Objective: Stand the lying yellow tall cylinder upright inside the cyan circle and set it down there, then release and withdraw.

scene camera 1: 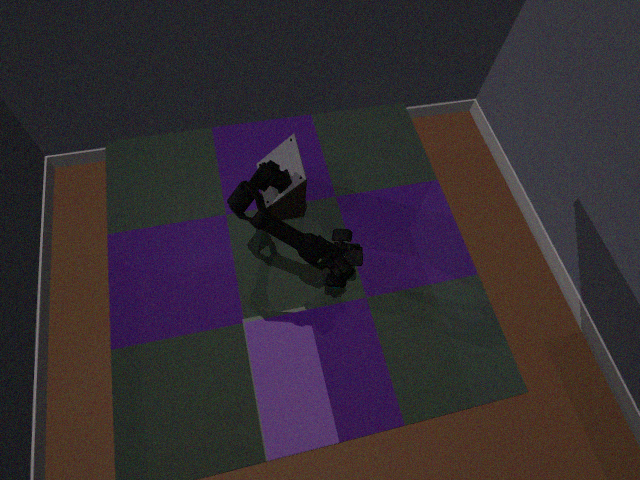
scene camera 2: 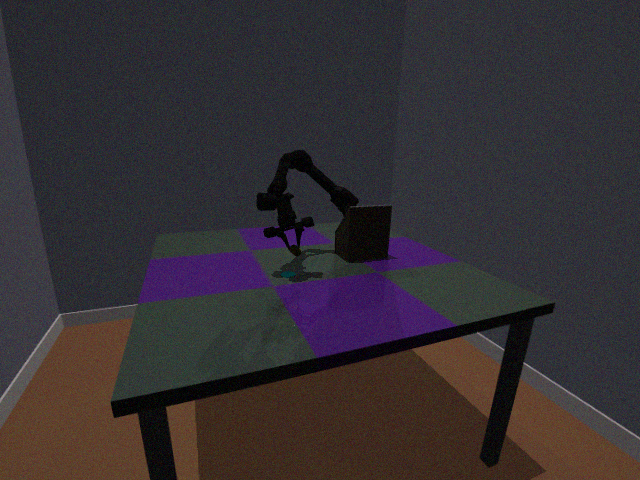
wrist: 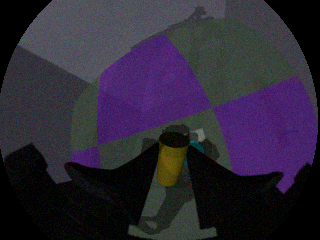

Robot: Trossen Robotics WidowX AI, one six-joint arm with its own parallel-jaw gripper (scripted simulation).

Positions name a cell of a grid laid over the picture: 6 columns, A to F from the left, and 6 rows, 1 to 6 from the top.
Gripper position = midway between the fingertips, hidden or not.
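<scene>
There is my gripper in scene camera 1 (D4). I find the gripper in scene camera 2 (C4) as well, and my gripper is also visible to me in the wrist view (D4).
</scene>
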